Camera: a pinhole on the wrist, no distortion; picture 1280 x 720 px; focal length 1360.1 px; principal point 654.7 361.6 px. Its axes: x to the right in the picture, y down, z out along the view. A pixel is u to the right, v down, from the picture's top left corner.
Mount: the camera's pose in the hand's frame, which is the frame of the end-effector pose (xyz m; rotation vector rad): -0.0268 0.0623 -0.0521 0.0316 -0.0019 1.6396
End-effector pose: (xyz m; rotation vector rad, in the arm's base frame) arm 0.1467 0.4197 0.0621 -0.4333 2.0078 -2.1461
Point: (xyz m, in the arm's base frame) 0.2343 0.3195 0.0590
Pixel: 251.1 603.7
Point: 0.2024 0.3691 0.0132
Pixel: 534.0 564.4
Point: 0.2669 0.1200 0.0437
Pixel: 576.3 367.3
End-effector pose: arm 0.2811 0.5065 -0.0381 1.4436 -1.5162 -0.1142
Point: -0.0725 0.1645 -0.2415
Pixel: 562.4 139.4
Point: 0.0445 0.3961 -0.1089
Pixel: 790.8 269.9
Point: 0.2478 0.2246 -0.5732
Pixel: outside the picture
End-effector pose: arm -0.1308 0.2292 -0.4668 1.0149 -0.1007 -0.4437
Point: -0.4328 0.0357 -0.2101
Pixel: outside the picture
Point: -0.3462 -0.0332 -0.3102
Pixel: 317.6 685.1
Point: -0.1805 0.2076 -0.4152
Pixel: 159.4 615.8
